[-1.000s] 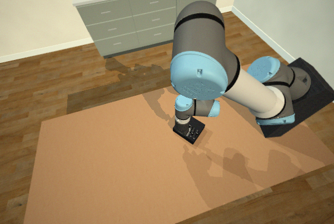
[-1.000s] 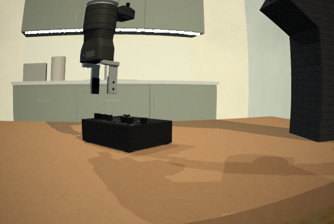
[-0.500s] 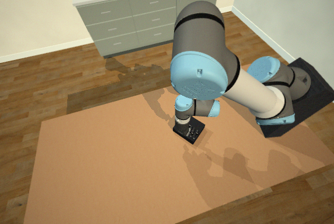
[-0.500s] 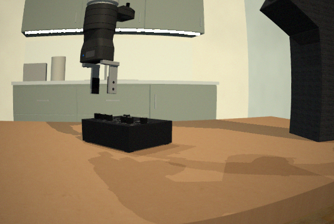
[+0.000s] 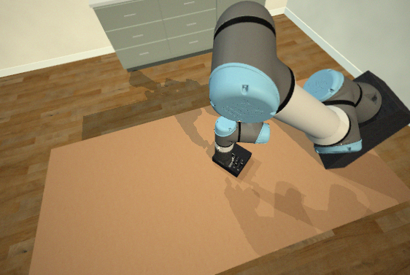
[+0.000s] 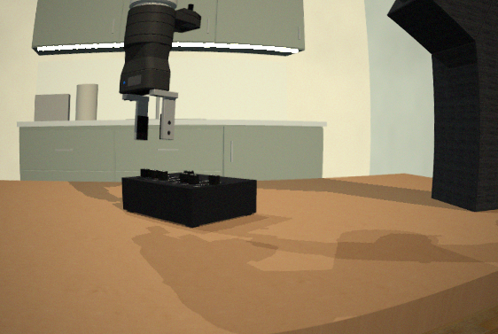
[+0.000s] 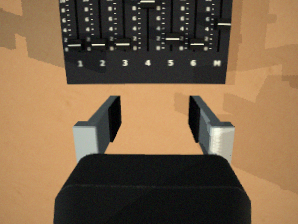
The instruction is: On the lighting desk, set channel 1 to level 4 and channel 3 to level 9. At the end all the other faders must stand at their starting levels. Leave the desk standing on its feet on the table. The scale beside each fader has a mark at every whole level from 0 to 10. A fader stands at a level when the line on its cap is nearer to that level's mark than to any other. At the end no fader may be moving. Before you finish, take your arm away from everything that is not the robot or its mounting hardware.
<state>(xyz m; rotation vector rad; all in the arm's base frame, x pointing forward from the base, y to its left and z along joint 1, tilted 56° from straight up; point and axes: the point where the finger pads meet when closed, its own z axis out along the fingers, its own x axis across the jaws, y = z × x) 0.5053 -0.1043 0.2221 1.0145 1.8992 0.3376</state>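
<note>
Right now the channel 1 cap is 20 mm behind my hand, 80 mm to the right of it and 70 mm below it. Also, from my hand: channel 5 cap (50 mm behind, 70 mm below); then channel 3 cap (30 mm behind, 40 mm to the right, 70 mm below); then channel 6 cap (50 mm behind, 20 mm to the left, 70 mm below).
</note>
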